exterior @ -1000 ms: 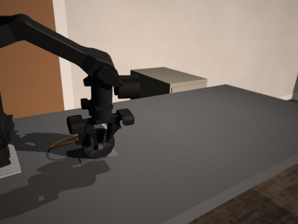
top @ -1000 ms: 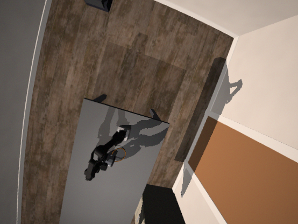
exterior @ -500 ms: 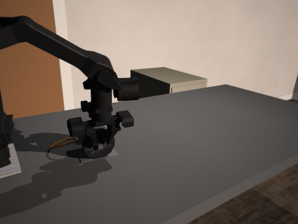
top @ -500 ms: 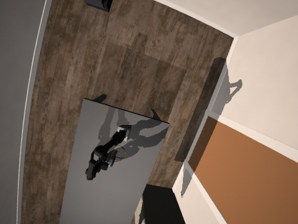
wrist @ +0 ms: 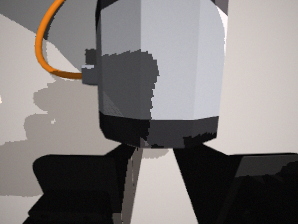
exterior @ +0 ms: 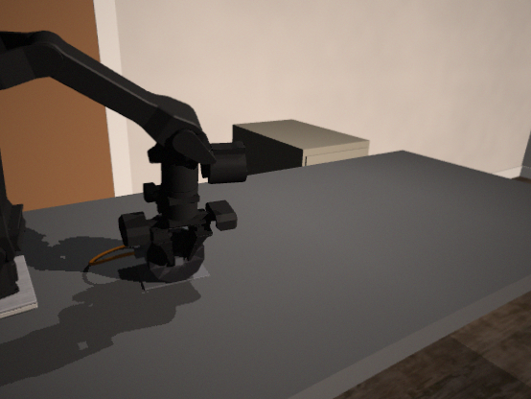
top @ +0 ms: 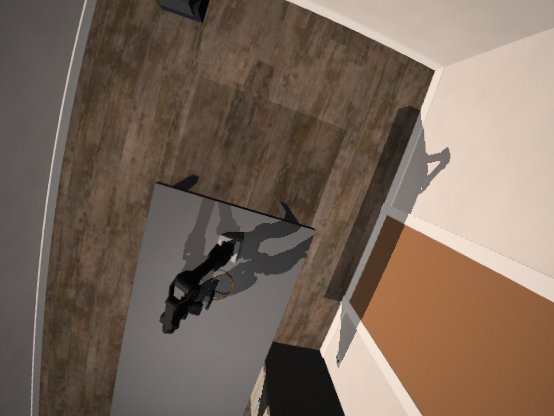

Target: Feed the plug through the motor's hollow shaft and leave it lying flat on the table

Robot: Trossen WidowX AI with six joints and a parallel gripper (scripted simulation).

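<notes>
My hand is 8 cm above the thin grey plate, 6 cm to the right of it and 2 cm short of it. Also, from my hand: grey plug (3 cm below, 2 cm to the left).
</notes>
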